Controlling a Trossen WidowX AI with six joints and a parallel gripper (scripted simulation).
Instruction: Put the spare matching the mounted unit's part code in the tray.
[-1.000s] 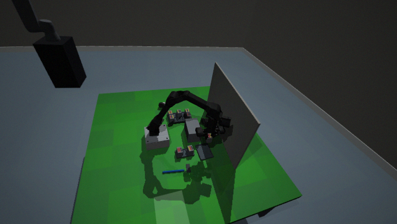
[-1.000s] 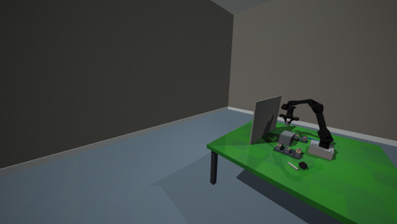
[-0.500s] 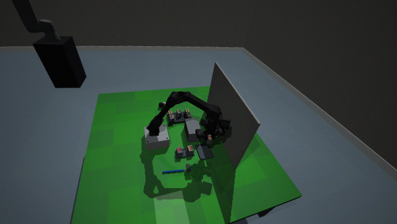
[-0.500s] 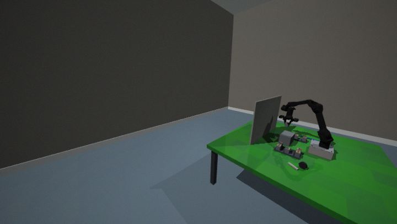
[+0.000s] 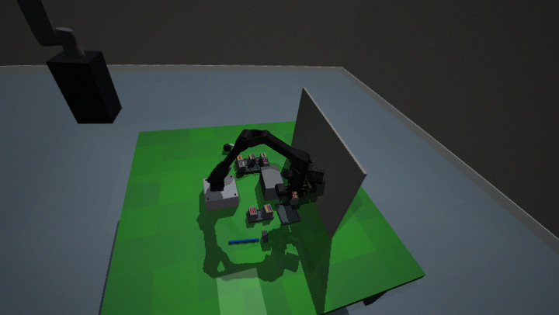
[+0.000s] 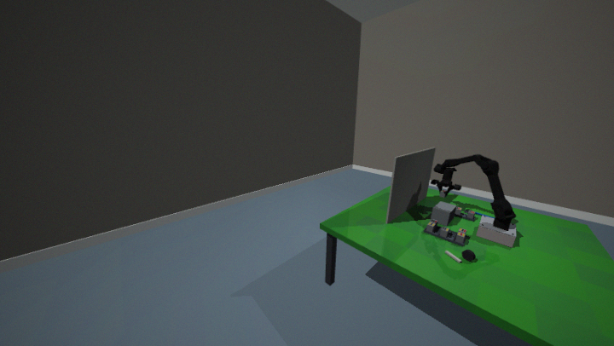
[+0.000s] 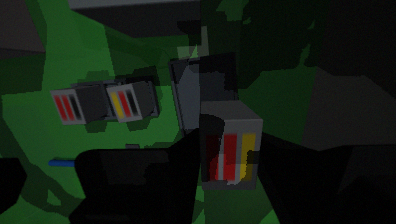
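Now: the dark tray 110 mm below my gripper tip and 10 mm behind it. From my gripper tip the other things lie so: grey mounted unit 180 mm to the left, 70 mm below, 70 mm behind; grey spare 20 mm above; rack 150 mm behind, 110 mm below.
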